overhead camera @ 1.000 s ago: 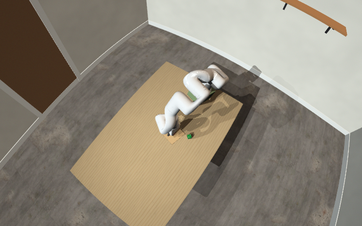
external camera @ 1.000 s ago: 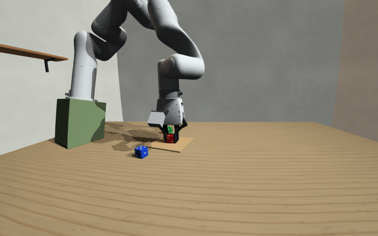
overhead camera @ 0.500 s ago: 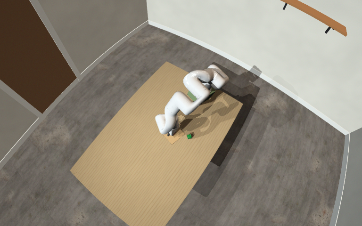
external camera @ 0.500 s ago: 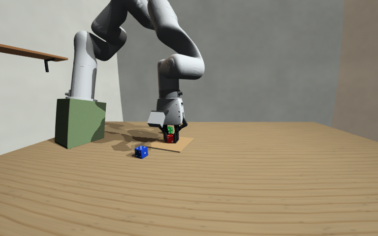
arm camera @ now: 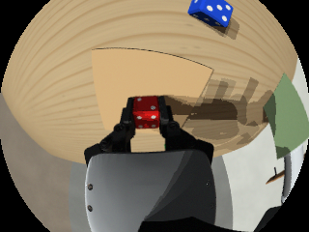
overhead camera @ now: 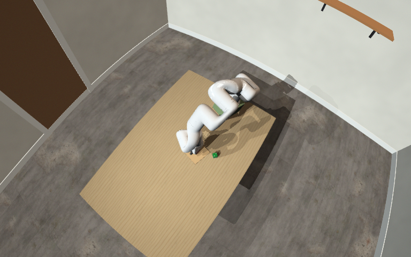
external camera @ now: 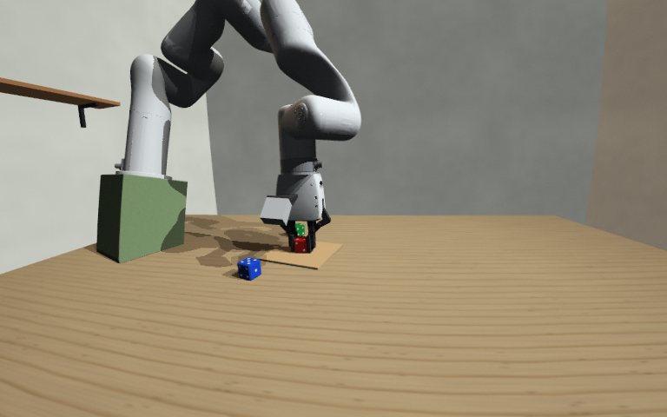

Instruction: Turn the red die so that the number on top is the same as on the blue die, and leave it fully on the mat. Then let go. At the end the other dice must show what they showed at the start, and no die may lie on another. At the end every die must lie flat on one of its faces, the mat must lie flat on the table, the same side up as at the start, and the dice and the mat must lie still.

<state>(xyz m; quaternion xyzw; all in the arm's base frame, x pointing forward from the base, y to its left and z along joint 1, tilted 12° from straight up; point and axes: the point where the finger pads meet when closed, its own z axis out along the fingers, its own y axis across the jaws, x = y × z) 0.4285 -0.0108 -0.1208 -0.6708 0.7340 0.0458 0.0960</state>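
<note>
The red die is 10 mm below my hand. Round my hand: blue die (70 mm behind, 120 mm to the right, 10 mm below); tan mat (20 mm below); green die (40 mm behind, 130 mm to the left, 10 mm below).
</note>
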